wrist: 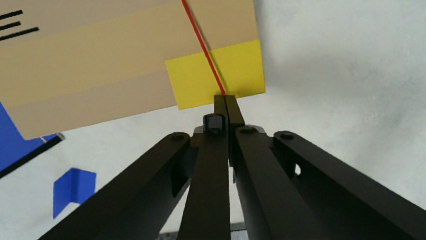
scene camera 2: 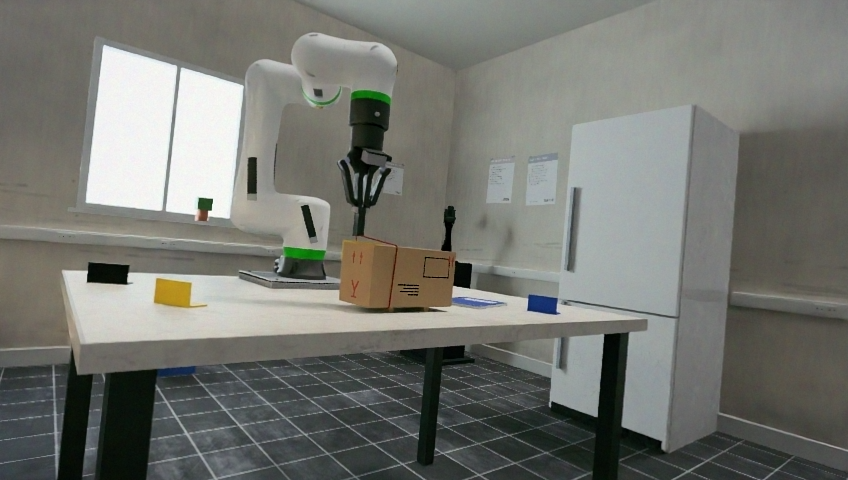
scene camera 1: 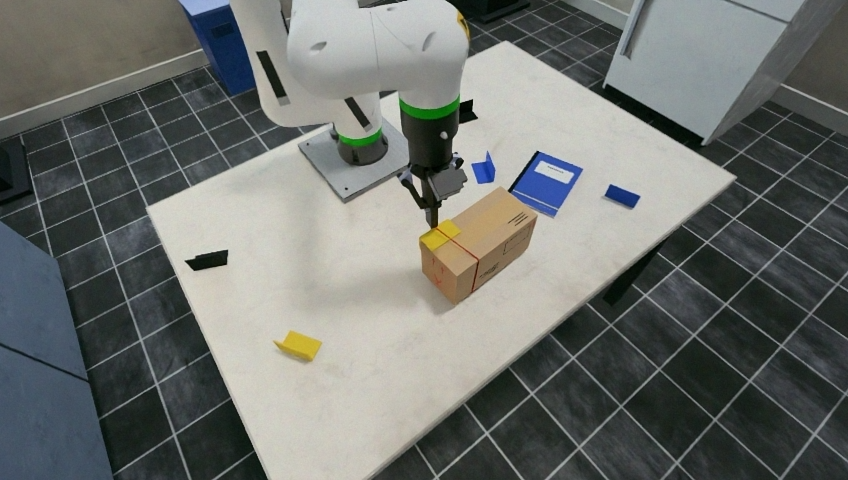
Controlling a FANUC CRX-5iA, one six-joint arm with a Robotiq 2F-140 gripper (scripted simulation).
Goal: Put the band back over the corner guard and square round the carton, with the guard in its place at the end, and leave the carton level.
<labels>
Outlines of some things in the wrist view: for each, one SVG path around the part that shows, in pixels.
My gripper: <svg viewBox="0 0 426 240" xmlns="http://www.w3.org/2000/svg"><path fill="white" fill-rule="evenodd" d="M37 239L155 240L189 187L176 240L231 240L229 167L233 167L233 184L236 183L249 240L426 240L426 210L294 132L286 130L277 131L271 137L267 135L263 127L245 124L235 95L225 95L225 101L223 95L214 95L214 113L203 116L203 125L194 128L192 137L184 132L173 132L166 135Z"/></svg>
A brown carton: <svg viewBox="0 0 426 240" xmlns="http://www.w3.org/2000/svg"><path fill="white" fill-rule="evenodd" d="M185 0L207 51L259 39L253 0ZM0 0L0 102L24 140L176 106L177 103L165 60L204 52L181 0Z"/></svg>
A blue guard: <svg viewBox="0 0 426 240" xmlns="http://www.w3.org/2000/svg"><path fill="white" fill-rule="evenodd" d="M96 173L70 168L53 183L53 220L70 202L81 204L95 193Z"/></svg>
</labels>
